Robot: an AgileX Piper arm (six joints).
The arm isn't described. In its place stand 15 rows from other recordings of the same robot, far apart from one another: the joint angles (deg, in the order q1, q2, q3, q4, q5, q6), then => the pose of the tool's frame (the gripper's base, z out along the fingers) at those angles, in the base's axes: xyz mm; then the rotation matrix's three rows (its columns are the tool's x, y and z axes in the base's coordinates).
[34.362, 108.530, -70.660, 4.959, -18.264, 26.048] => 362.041, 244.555, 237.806; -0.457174, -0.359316, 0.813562; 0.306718, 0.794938, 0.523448; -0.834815, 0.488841, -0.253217
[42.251, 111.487, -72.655, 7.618, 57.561, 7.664] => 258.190, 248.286, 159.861; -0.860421, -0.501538, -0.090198; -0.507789, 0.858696, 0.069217; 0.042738, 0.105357, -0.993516
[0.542, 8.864, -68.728, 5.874, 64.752, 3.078] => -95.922, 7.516, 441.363; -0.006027, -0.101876, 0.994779; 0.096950, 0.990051, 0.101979; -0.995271, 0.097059, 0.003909
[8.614, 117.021, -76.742, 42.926, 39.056, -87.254] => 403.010, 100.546, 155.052; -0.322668, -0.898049, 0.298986; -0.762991, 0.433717, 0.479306; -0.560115, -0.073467, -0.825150
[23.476, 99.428, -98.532, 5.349, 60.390, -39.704] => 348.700, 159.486, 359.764; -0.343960, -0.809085, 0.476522; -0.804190, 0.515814, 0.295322; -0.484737, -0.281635, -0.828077
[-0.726, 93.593, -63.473, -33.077, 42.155, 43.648] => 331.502, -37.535, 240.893; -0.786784, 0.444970, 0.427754; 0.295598, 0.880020, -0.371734; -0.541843, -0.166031, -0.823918
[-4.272, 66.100, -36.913, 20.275, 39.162, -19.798] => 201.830, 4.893, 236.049; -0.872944, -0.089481, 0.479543; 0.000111, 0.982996, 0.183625; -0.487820, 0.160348, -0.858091
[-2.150, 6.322, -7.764, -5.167, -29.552, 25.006] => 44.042, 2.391, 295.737; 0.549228, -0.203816, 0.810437; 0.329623, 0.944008, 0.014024; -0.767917, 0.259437, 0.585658
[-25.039, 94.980, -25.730, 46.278, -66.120, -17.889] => 209.673, -164.320, 176.477; -0.028004, 0.918087, 0.395389; 0.086055, 0.396290, -0.914083; -0.995897, 0.008427, -0.090103
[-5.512, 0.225, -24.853, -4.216, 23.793, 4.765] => 15.008, -4.160, 315.116; 0.104091, 0.123747, 0.986839; 0.005837, 0.992136, -0.125027; -0.994551, 0.018774, 0.102551
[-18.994, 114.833, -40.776, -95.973, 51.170, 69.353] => 252.278, -161.402, 86.085; -0.997665, 0.060703, 0.031302; 0.007872, 0.557457, -0.830169; -0.067843, -0.827984, -0.556633
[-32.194, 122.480, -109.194, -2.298, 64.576, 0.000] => 389.504, -249.121, 239.197; -0.817819, 0.527467, 0.230111; 0.494547, 0.848648, -0.187668; -0.294273, -0.039678, -0.954898
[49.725, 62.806, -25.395, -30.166, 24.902, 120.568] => 131.489, 125.399, 203.769; -0.639676, 0.556436, 0.530277; 0.755155, 0.583629, 0.298528; -0.143373, 0.591403, -0.793528
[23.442, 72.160, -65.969, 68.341, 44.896, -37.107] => 219.703, 160.330, 395.360; -0.651339, -0.654547, 0.383831; 0.047169, 0.469943, 0.881436; -0.757319, 0.592218, -0.275218
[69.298, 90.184, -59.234, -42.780, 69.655, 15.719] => 151.651, 237.362, 245.150; -0.326732, -0.730452, 0.599738; -0.945077, 0.246680, -0.214425; 0.008684, -0.636858, -0.770932
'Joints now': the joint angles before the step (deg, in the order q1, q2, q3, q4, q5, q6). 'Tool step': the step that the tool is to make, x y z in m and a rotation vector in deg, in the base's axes. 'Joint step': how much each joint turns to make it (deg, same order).
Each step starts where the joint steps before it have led.
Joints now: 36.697, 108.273, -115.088, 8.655, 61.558, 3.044
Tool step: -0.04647, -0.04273, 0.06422, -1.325, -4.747, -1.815
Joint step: 0.002, -10.581, 0.003, -4.916, 7.450, 1.543
